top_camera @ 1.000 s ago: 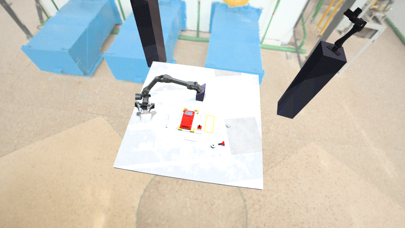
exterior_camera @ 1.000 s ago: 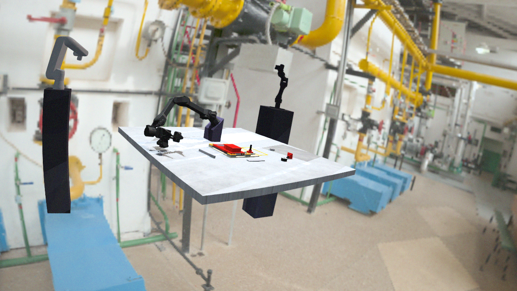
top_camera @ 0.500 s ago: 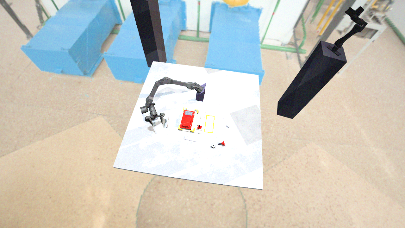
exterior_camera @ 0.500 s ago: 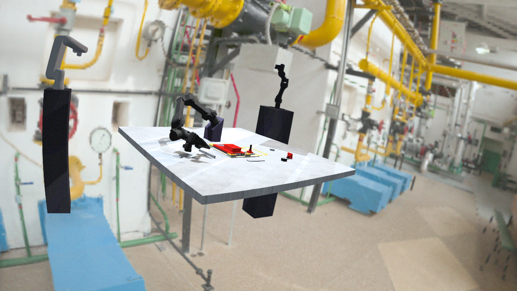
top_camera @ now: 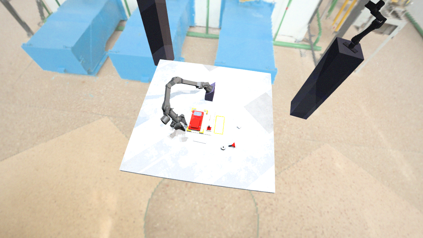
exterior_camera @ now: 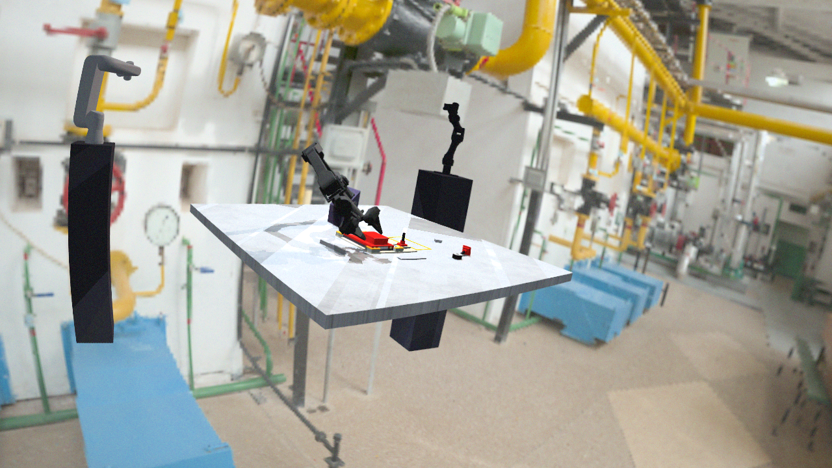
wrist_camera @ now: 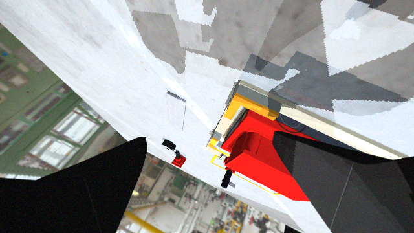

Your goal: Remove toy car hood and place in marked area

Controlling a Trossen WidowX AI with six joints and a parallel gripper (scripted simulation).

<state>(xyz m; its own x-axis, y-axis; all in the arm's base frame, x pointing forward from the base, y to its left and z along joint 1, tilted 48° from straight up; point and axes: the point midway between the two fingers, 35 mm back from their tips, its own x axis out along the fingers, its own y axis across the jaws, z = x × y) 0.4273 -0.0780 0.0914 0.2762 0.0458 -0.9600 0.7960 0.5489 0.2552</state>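
My gripper tip is 9 cm past the red hood, 6 cm to the right of it and 2 cm above it.
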